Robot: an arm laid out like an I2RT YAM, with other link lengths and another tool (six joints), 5 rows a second.
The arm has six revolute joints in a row. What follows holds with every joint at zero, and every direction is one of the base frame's. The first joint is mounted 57.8 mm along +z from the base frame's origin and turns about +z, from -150 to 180 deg. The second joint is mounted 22.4 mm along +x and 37.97 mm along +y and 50.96 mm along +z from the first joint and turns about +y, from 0 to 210 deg. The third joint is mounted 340.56 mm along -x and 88.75 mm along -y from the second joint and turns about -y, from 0 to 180 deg. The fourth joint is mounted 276.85 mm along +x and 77.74 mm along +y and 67.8 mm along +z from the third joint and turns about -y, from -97 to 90 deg. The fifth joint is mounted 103.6 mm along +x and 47.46 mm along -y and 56.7 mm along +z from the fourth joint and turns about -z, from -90 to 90 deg. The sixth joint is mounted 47.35 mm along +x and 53.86 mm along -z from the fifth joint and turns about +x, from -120 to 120 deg. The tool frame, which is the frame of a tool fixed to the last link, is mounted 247 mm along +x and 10 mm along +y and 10 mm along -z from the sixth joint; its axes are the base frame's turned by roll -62.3, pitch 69.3 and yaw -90 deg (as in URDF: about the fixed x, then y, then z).
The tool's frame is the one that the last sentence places.
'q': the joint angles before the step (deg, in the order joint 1, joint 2, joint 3, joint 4, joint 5, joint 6). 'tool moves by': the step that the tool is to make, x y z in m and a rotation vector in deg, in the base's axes. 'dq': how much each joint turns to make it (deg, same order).
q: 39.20, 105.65, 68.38, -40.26, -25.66, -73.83
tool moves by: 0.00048, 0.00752, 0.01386, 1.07, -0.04, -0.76
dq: 0.35, -1.05, 0.97, -0.70, -0.53, 1.41
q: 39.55, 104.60, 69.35, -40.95, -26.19, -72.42
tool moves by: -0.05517, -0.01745, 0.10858, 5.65, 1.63, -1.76
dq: -0.09, -15.96, 0.69, -12.64, -4.74, 3.50
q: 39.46, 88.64, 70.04, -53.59, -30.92, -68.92
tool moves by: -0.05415, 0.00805, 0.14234, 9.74, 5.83, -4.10
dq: 0.18, -9.53, 12.47, -14.52, -8.89, 9.93
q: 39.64, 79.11, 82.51, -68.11, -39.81, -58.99
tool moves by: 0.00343, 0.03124, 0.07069, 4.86, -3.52, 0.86
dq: 3.07, 1.82, 12.02, -2.19, -0.09, 3.36
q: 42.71, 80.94, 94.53, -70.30, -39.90, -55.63
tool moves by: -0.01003, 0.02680, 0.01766, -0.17, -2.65, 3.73
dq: 5.00, 3.78, 7.43, -1.95, 2.37, -0.09
